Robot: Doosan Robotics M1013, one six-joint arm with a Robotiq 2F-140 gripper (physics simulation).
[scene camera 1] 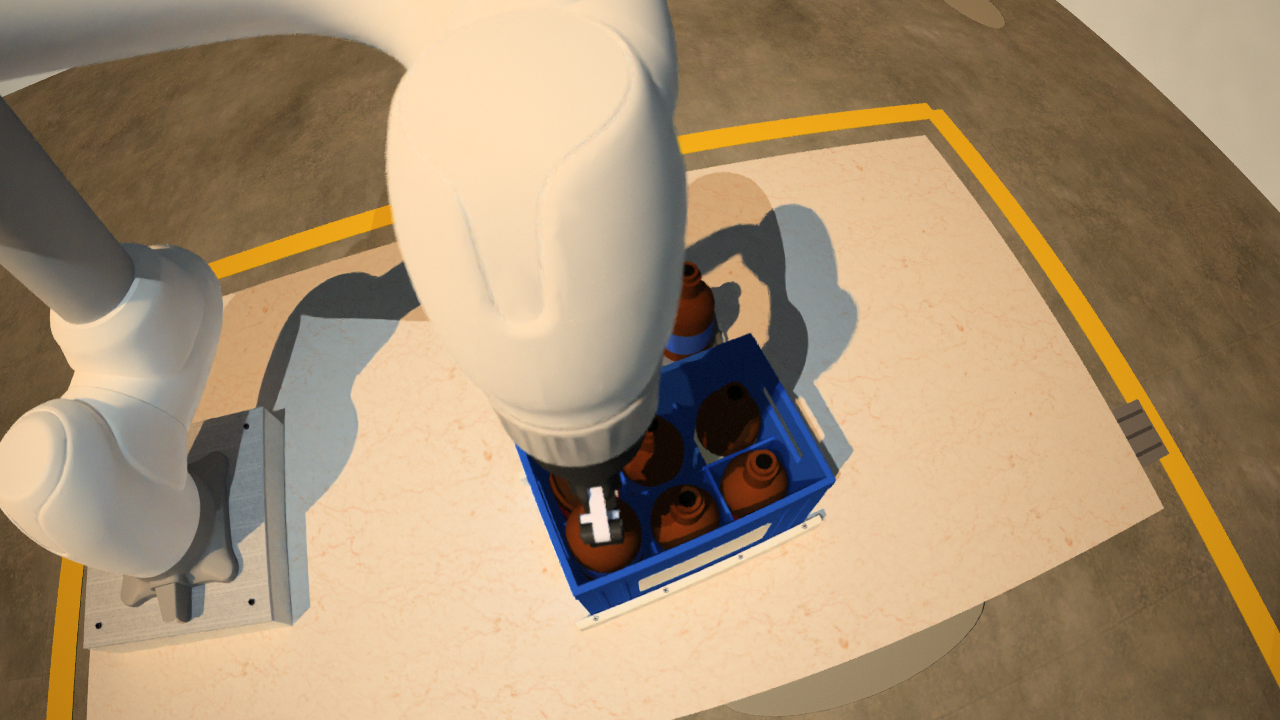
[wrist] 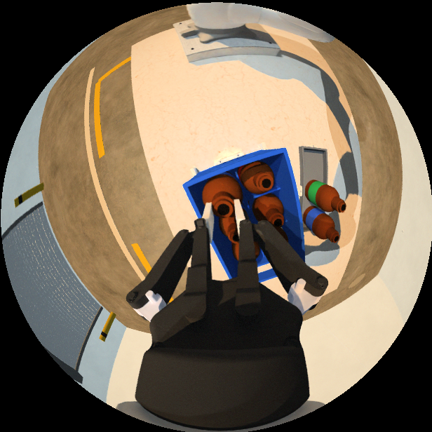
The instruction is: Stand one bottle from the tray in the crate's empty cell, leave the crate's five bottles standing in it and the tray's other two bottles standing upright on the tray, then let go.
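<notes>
My gripper is shut on the neck of a brown bottle. This bottle is upright in the near left corner cell of the blue crate, its body largely below the rim; whether its base touches the crate floor is hidden. Several other brown bottles stand in the other cells, partly hidden by the gripper. A green-banded bottle and a blue-banded bottle stand upright on the grey tray. The arm hides the green-banded one in the scene view.
The tray is behind the crate in the scene view, mostly hidden by the arm and crate. A pale rail runs along the crate's near side. The robot's base plate is on the left of the pale table top.
</notes>
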